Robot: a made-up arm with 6 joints.
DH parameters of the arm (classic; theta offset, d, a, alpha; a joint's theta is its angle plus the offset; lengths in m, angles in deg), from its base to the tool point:
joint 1: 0 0.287 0 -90
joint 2: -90 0 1.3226 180
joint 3: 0 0 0 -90
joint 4: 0 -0.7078 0 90
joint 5: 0 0.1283 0 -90
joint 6: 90 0 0 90
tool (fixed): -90 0 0 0
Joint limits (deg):
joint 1: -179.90..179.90
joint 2: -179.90..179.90
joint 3: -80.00..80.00
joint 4: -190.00..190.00
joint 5: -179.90..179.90
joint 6: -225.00..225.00
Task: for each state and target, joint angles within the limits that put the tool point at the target. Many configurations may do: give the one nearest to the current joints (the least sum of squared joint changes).
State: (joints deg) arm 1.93 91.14 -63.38 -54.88 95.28 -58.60
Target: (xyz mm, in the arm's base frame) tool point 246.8 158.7 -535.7
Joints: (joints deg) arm 40.96 130.37 -42.62 -70.91 95.28 -58.60
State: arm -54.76 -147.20 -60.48 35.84 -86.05 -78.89
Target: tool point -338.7 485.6 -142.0
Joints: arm -65.23 -149.03 -72.98 35.78 -86.05 -78.89
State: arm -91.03 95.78 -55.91 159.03 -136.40 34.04
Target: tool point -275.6 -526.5 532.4
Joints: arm -129.93 57.73 -80.00 189.28 -136.40 34.04
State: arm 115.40 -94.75 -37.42 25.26 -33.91 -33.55
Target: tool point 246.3 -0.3 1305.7
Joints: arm 150.45 -44.08 -41.93 19.16 -33.91 -33.55
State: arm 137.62 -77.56 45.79 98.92 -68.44 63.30
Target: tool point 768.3 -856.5 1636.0
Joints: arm 133.04 -61.55 17.35 100.35 -68.44 63.30
